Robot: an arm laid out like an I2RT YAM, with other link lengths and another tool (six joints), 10 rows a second.
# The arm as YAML. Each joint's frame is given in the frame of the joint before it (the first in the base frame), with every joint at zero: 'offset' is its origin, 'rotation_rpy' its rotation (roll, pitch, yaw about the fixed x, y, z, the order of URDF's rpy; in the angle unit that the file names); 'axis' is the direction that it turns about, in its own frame. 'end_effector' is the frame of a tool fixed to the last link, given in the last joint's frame.
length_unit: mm
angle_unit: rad
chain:
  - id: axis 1
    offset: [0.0, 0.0, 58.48]
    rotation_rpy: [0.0, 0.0, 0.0]
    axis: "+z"
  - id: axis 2
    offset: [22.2, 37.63, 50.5]
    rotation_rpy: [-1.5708, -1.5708, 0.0]
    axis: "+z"
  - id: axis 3
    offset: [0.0, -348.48, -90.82]
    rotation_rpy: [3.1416, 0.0, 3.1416]
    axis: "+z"
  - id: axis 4
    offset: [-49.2, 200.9, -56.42]
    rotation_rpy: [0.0, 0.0, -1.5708]
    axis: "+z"
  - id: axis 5
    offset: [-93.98, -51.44, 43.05]
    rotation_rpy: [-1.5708, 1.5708, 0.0]
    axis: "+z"
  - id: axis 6
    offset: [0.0, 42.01, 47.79]
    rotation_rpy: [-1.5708, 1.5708, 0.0]
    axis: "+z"
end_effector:
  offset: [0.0, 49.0, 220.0]
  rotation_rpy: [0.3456, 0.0, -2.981]
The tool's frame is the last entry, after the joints.
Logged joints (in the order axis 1, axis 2, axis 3, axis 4, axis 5, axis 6), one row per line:
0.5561 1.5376 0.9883 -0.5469 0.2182 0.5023
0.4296 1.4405 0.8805 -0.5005 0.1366 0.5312
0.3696 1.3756 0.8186 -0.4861 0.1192 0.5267
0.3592 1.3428 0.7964 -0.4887 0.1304 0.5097
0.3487 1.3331 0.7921 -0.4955 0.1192 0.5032
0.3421 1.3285 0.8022 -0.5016 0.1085 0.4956
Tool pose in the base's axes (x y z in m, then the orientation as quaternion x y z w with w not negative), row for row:
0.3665 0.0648 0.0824 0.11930 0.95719 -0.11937 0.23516
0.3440 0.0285 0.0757 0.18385 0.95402 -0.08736 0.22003
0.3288 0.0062 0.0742 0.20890 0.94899 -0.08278 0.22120
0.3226 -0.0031 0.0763 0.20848 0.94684 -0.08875 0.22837
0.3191 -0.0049 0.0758 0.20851 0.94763 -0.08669 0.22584
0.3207 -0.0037 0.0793 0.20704 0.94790 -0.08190 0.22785
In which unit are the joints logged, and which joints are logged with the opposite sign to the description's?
The joints are logged in radians. Opposite sign: none.
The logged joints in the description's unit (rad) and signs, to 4 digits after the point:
0.5561 1.5376 0.9883 -0.5469 0.2182 0.5023
0.4296 1.4405 0.8805 -0.5005 0.1366 0.5312
0.3696 1.3756 0.8186 -0.4861 0.1192 0.5267
0.3592 1.3428 0.7964 -0.4887 0.1304 0.5097
0.3487 1.3331 0.7921 -0.4955 0.1192 0.5032
0.3421 1.3285 0.8022 -0.5016 0.1085 0.4956

